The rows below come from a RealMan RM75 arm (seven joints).
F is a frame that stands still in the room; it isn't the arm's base.
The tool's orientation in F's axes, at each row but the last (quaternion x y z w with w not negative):
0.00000 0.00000 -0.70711 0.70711
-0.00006 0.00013 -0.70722 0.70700
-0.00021 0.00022 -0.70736 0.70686
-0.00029 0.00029 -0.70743 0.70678
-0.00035 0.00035 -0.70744 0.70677
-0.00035 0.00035 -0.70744 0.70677
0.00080 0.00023 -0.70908 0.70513
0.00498 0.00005 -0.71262 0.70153
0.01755 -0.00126 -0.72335 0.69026
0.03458 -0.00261 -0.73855 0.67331
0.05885 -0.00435 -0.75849 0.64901
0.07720 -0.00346 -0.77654 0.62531
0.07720 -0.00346 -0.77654 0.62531
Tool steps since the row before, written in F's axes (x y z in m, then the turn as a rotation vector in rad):
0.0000 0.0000 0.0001 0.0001 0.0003 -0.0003
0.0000 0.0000 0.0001 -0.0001 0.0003 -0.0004
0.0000 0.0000 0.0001 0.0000 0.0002 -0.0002
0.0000 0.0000 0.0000 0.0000 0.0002 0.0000
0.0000 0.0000 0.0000 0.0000 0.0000 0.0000
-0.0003 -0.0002 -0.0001 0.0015 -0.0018 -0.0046
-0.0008 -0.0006 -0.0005 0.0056 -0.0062 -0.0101
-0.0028 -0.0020 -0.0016 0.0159 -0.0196 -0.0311
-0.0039 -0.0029 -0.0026 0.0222 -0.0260 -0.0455
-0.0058 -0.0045 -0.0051 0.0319 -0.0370 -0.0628
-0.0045 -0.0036 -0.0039 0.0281 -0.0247 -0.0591
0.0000 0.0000 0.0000 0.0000 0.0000 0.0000
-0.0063 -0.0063 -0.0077 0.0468 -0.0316 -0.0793
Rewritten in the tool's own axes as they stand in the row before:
0.0000 0.0000 0.0001 -0.0003 0.0001 -0.0003
0.0000 0.0000 0.0001 -0.0003 -0.0001 -0.0004
0.0000 0.0000 0.0001 -0.0002 0.0000 -0.0002
0.0000 0.0000 0.0000 -0.0002 0.0000 0.0000
0.0000 0.0000 0.0000 0.0000 0.0000 0.0000
0.0002 -0.0003 -0.0001 0.0018 0.0015 -0.0046
0.0006 -0.0008 -0.0005 0.0062 0.0056 -0.0101
0.0021 -0.0028 -0.0016 0.0196 0.0160 -0.0311
0.0031 -0.0038 -0.0024 0.0260 0.0222 -0.0455
0.0052 -0.0056 -0.0046 0.0369 0.0320 -0.0628
0.0046 -0.0042 -0.0032 0.0250 0.0266 -0.0596
0.0000 0.0000 0.0000 0.0000 0.0000 0.0000
0.0083 -0.0055 -0.0063 0.0302 0.0442 -0.0813

